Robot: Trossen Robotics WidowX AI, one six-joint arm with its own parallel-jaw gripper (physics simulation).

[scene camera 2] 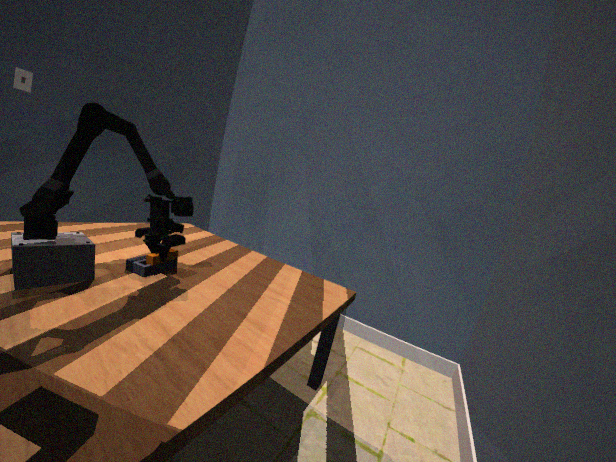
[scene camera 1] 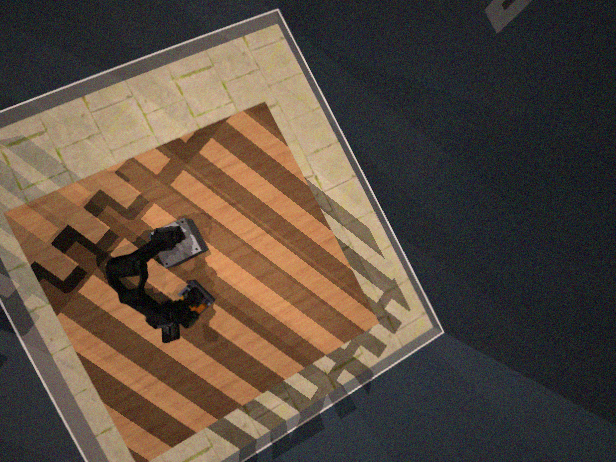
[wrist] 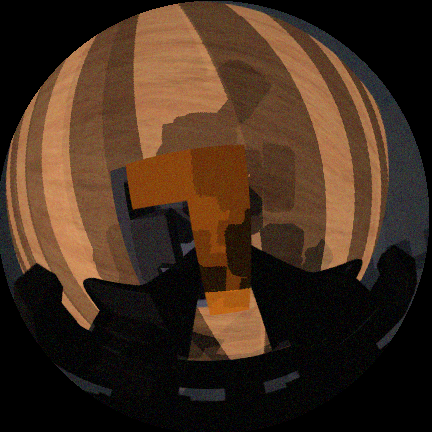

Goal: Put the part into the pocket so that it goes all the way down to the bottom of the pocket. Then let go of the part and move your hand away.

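Frame: origin at the arm's base, x left, y back, z up, level; metres.
Where they show: gripper, fingertip midpoint: (scene camera 2: 160,260) (scene camera 1: 189,303) (wrist: 221,249); arm's base, link origin: (scene camera 2: 39,236) (scene camera 1: 175,235).
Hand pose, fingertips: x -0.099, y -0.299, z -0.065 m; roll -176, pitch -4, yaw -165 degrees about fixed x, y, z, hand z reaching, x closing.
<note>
Each offset is from my fingertips to the top centre of the thing. Level surfaces: height alone.
The orange L-shaped part @(dx +0.019, dy -0.006, dz +0.029 m) (scene camera 1: 199,307) (scene camera 2: 152,259) (wrist: 160,181) is at the dark blue-grey block with the pocket @(dx +0.034, dy +0.010, dz -0.004 m) (scene camera 1: 202,288) (scene camera 2: 171,266) (wrist: 152,242). In the wrist view it covers the block's far and right sides, and a dark gap shows under its short arm. In scene camera 2 its orange top stands above the block's rim. How deep it sits in the pocket is hidden. My gripper (scene camera 2: 161,254) (wrist: 221,249) points down and is shut on the long arm of the part. In scene camera 1 the fingertips are hidden under the arm.
The grey box under the arm's base (scene camera 1: 192,246) (scene camera 2: 52,265) stands beside the block on the wooden table @(dz -0.040 m) (scene camera 1: 280,280) (scene camera 2: 210,320). Striped shadows cross the table. Its edge and a leg (scene camera 2: 324,355) show in scene camera 2.
</note>
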